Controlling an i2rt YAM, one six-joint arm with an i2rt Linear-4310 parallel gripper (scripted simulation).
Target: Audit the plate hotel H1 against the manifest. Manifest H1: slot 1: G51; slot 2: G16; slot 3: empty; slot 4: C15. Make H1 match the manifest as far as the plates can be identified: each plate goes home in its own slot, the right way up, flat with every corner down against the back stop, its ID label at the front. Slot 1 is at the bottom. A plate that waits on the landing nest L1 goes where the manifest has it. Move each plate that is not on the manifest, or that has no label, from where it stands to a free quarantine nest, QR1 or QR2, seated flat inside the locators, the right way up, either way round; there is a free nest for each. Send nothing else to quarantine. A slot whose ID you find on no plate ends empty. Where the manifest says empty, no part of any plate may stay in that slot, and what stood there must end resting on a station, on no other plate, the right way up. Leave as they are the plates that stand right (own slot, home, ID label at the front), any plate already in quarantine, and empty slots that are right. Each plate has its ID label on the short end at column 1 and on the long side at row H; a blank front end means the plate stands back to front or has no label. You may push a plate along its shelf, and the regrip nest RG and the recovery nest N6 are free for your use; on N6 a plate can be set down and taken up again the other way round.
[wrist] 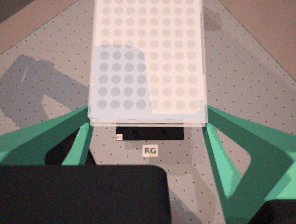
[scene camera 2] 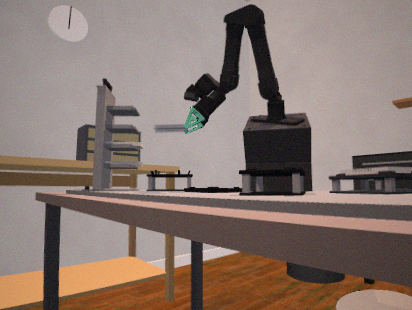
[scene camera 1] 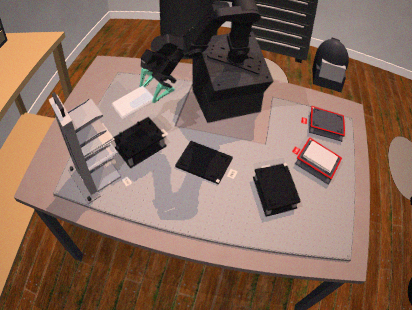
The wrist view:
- gripper: 147,111
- black regrip nest RG: 143,133
